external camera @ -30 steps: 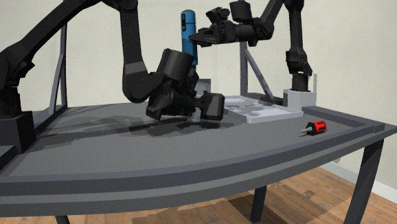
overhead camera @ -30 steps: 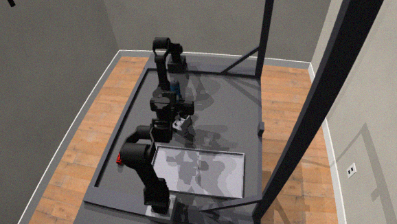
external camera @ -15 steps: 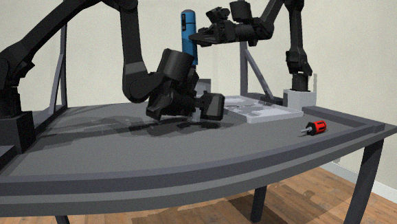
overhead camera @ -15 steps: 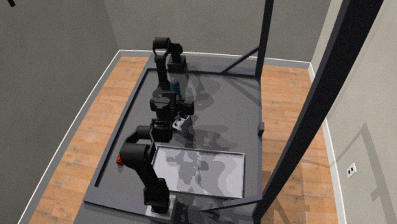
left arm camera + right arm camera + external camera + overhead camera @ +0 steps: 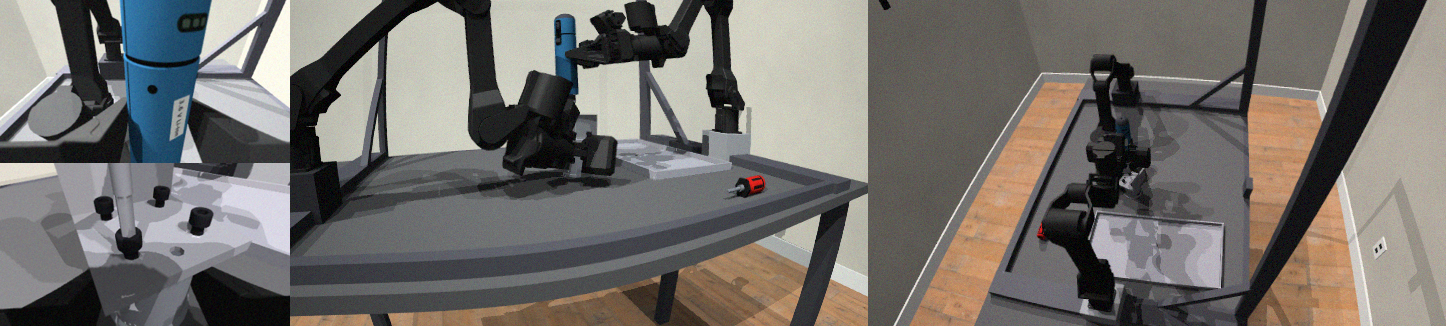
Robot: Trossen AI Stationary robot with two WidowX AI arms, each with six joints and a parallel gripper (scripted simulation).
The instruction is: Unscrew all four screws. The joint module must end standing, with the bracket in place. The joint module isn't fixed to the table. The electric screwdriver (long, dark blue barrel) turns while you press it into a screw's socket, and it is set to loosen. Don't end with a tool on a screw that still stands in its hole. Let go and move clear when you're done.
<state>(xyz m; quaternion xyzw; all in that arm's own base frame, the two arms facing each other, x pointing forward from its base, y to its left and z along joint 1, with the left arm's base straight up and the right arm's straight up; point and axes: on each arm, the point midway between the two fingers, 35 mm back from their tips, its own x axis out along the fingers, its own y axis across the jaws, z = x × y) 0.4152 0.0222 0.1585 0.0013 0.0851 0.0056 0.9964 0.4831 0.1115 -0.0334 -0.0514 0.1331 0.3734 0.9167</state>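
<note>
Right now my right hand is 10 mm past the joint module, 20 mm to the right of it and 10 mm above it. Round my right hand: bracket (20 mm behind, 20 mm to the left, 30 mm above); then screwdriver bit (10 mm behind, 60 mm above); then shallow pale tray (90 mm behind, 250 mm to the left, 30 mm below).
</note>
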